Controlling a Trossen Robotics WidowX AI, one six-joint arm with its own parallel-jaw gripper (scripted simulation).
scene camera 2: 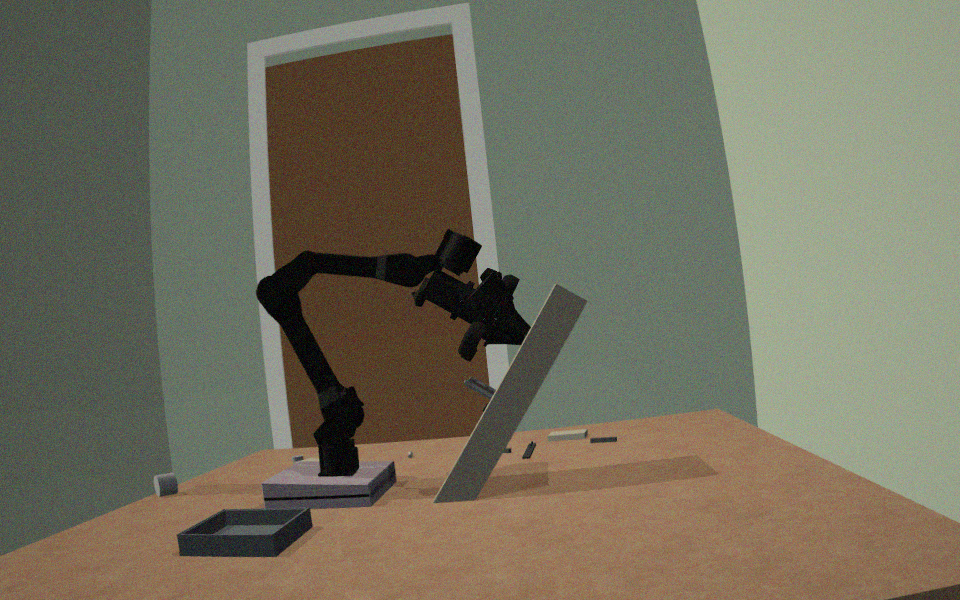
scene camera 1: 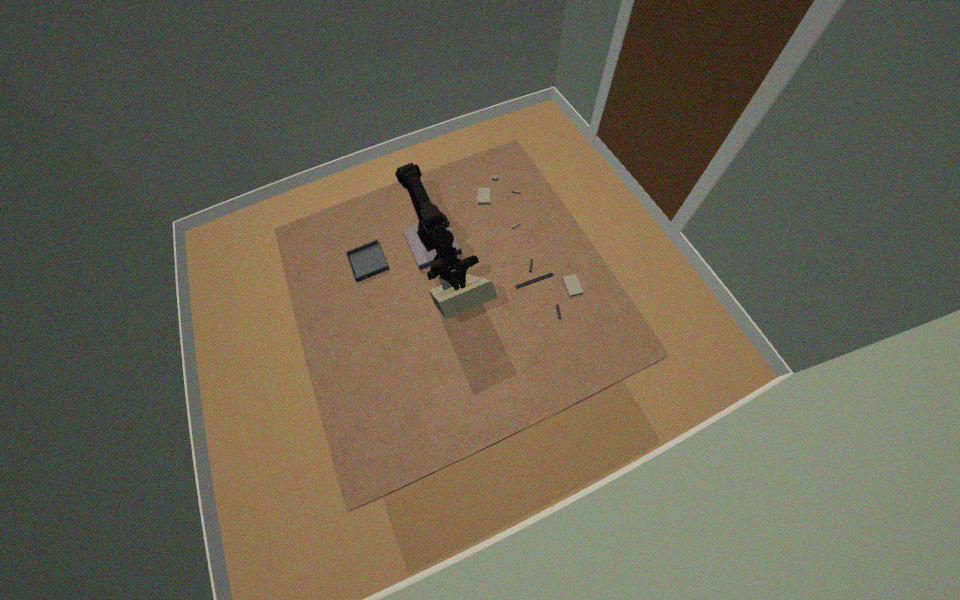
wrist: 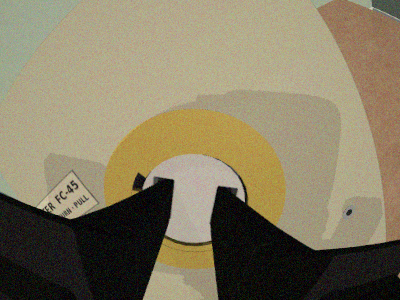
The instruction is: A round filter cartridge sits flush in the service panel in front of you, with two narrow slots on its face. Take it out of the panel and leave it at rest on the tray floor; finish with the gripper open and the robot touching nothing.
Scene:
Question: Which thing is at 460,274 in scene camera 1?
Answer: My gripper.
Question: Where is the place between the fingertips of my gripper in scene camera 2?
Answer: At 532,339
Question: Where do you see a dark tray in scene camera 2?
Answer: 260,532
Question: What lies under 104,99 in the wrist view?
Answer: A beige service panel.

